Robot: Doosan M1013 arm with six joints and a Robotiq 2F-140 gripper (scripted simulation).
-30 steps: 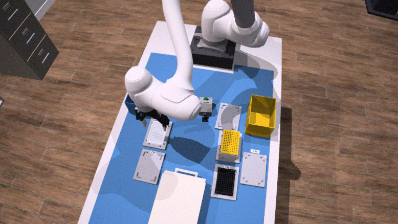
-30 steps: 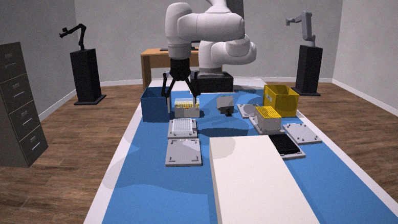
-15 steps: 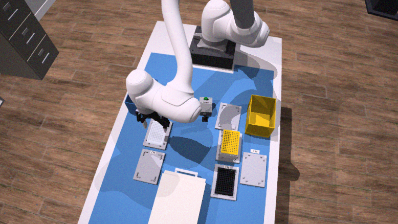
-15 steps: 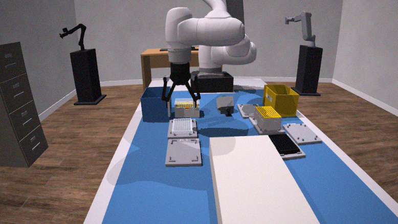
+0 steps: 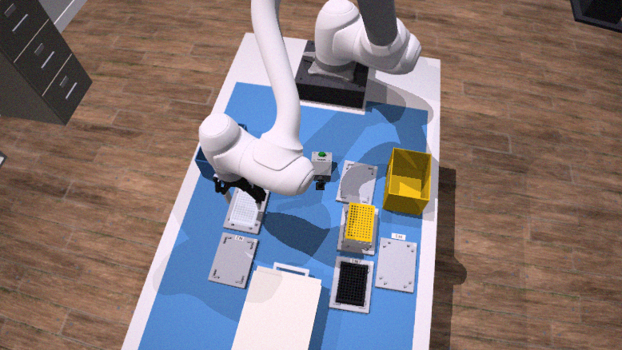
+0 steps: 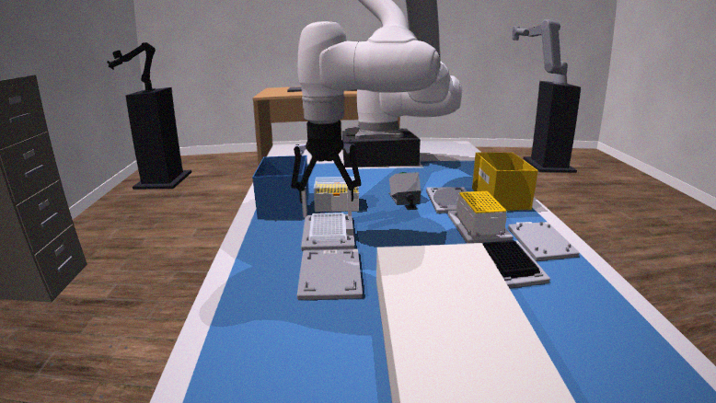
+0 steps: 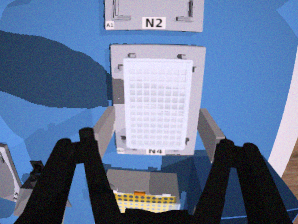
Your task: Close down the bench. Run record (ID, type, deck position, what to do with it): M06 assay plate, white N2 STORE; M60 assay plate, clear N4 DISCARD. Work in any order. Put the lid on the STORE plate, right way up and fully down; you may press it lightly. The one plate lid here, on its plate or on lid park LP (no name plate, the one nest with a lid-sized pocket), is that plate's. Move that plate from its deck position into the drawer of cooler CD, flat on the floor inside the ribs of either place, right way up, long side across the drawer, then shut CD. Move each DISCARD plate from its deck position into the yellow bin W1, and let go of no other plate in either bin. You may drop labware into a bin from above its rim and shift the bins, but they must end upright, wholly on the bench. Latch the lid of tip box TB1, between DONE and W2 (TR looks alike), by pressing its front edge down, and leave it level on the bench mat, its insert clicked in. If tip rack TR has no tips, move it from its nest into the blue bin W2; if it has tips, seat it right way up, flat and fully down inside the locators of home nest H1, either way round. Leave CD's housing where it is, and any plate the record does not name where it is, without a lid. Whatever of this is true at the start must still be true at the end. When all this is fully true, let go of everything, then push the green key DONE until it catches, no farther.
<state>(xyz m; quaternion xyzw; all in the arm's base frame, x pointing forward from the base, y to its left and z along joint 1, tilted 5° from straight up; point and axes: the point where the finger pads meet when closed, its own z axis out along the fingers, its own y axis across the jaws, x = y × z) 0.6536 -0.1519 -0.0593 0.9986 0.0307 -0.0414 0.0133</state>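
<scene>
The clear assay plate lies 6 cm below my hand. Also, from my hand: nest N4 (7 cm below); nest N2 (18 cm ahead, 7 cm below, 2 cm to the left); tip box TB1 (17 cm behind, 3 cm below, 1 cm to the left).
</scene>
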